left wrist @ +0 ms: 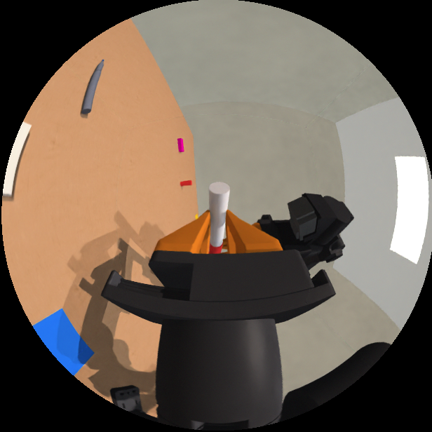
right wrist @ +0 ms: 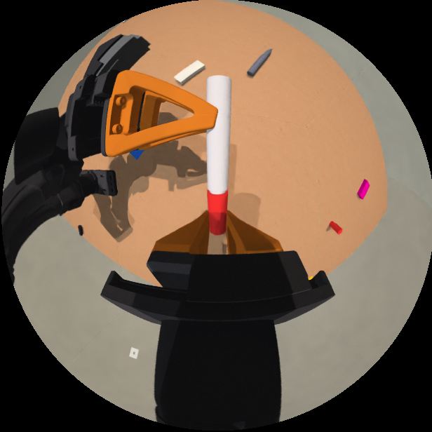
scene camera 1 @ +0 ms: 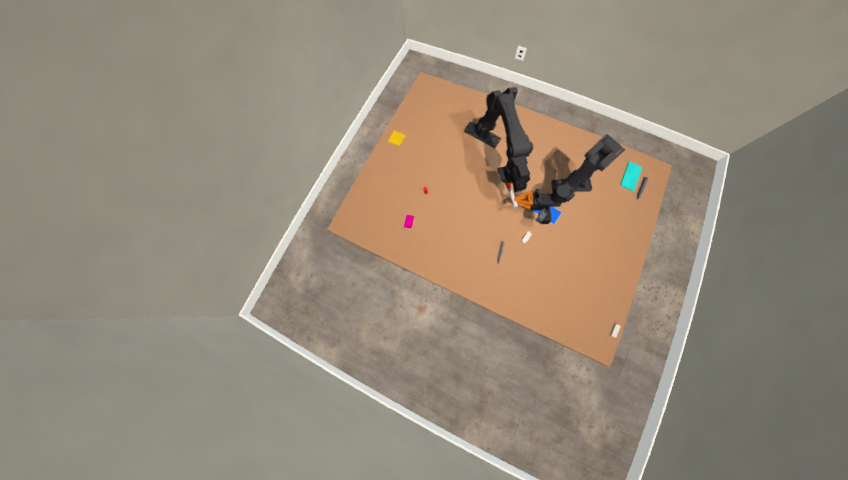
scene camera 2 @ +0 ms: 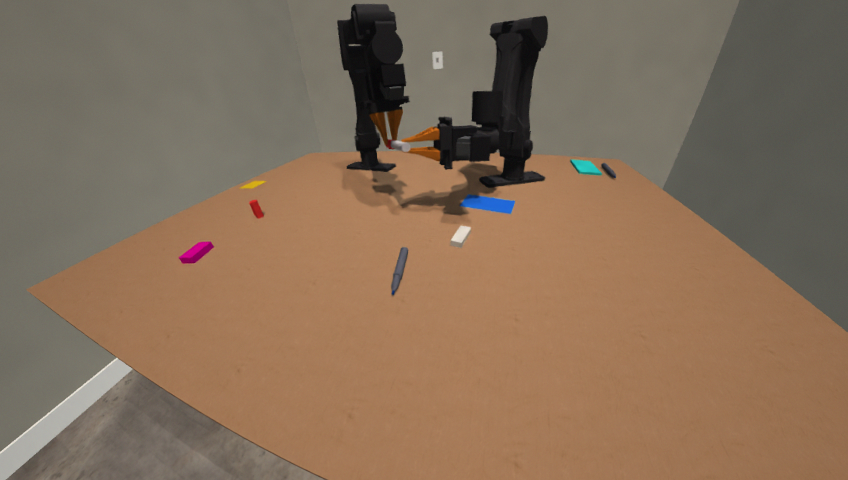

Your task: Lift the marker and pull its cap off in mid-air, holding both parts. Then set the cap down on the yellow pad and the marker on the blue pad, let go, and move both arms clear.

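Places are measured from the left arm's base along level axes (x ahead, y left, z up), in millimetres.
Pixels of known places: left gripper, fingertip midpoint: (scene camera 1: 513, 200) (scene camera 2: 401, 145); right gripper, fingertip midpoint: (scene camera 1: 507, 183) (scene camera 2: 390, 144); left arm's base, link origin: (scene camera 2: 512, 180); right arm's base, link origin: (scene camera 1: 482, 135) (scene camera 2: 370, 167).
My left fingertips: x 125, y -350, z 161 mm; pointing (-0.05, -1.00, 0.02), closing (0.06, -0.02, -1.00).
Note:
Ahead of a thing's pixels: the offset from my left fingertips to its top centre.
The marker's white body {34 mm back, 7 mm right, 12 mm up} (scene camera 1: 512, 196) (scene camera 2: 402, 145) (left wrist: 218, 205) (right wrist: 218, 160) is in the air above the table. Its red cap {81 mm back, 15 mm right, 4 mm up} (scene camera 2: 389, 143) (left wrist: 215, 249) (right wrist: 217, 205) meets the body, with no gap visible in the right wrist view. My left gripper (scene camera 2: 405, 143) (left wrist: 217, 214) is shut on the white body, reaching in from the side. My right gripper (scene camera 2: 389, 144) (right wrist: 217, 215) points down and is shut on the red cap. The yellow pad {471 mm back, 551 mm right, 160 mm down} (scene camera 1: 396, 137) (scene camera 2: 253, 184) lies far left. The blue pad {6 mm ahead, 203 mm left, 160 mm down} (scene camera 1: 554, 215) (scene camera 2: 489, 204) (left wrist: 60, 340) lies below the left arm.
A white block {138 mm ahead, 83 mm left, 149 mm down} (scene camera 1: 526, 237) (scene camera 2: 460, 235) and a grey pen {206 mm ahead, 50 mm right, 146 mm down} (scene camera 1: 501, 252) (scene camera 2: 399, 270) lie in front of the arms. A red cylinder {130 mm back, 400 mm right, 113 mm down} (scene camera 1: 425, 190) (scene camera 2: 256, 208) and a magenta block {25 mm ahead, 491 mm right, 146 mm down} (scene camera 1: 408, 221) (scene camera 2: 196, 252) lie left. A teal block {163 mm back, 675 mm left, 153 mm down} (scene camera 1: 631, 176) (scene camera 2: 585, 167) and dark pen {90 mm back, 713 mm left, 143 mm down} (scene camera 1: 642, 187) (scene camera 2: 608, 170) lie right.

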